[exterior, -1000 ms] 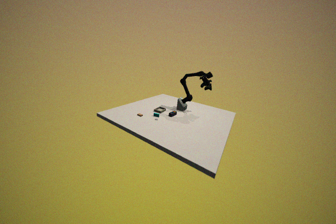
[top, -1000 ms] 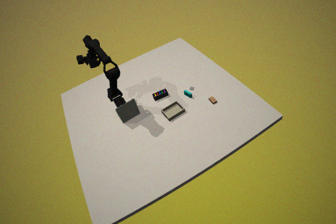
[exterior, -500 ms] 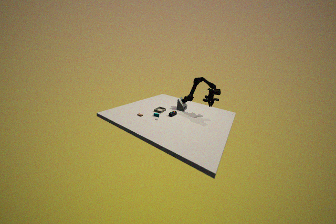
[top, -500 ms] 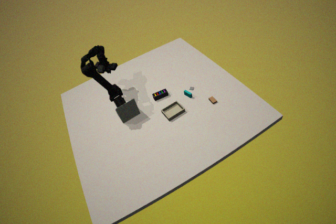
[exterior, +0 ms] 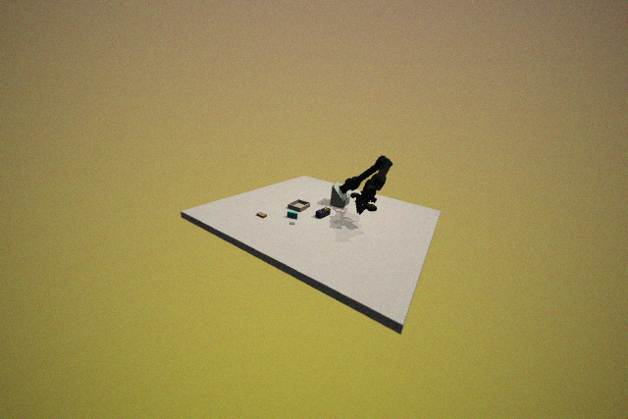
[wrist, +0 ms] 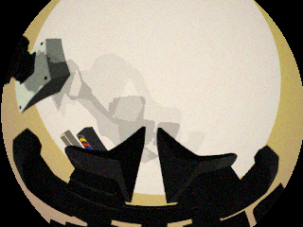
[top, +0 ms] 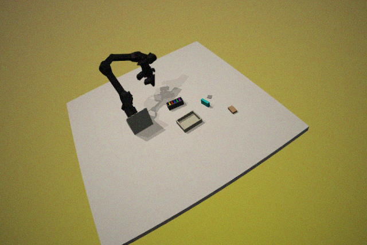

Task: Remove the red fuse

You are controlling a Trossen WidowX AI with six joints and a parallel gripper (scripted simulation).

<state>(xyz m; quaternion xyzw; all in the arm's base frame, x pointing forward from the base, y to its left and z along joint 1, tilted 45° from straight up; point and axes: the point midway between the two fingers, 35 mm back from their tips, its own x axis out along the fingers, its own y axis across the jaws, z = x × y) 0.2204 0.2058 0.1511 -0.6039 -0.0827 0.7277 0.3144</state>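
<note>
Right now the red fuse is 210 mm to the right of my gripper tip, 50 mm ahead of it and 40 mm below it. Round my gripper tip: teal box (330 mm to the right, 240 mm ahead, 50 mm below); then grey piece (300 mm ahead, 280 mm to the right, 70 mm below); then tray (410 mm to the right, 80 mm ahead, 60 mm below).
</note>
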